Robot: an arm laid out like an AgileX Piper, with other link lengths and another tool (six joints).
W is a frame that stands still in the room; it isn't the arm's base.
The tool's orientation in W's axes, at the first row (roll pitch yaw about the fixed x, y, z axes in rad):
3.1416 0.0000 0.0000
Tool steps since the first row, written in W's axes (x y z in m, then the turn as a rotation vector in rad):
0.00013 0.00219 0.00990 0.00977 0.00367 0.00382
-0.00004 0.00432 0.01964 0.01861 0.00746 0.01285
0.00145 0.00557 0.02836 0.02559 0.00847 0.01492
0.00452 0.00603 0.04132 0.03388 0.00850 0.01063
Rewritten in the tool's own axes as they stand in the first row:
0.00013 -0.00219 -0.00990 0.00977 -0.00367 -0.00382
-0.00004 -0.00432 -0.01964 0.01861 -0.00746 -0.01285
0.00145 -0.00557 -0.02836 0.02559 -0.00847 -0.01492
0.00452 -0.00603 -0.04132 0.03388 -0.00850 -0.01063

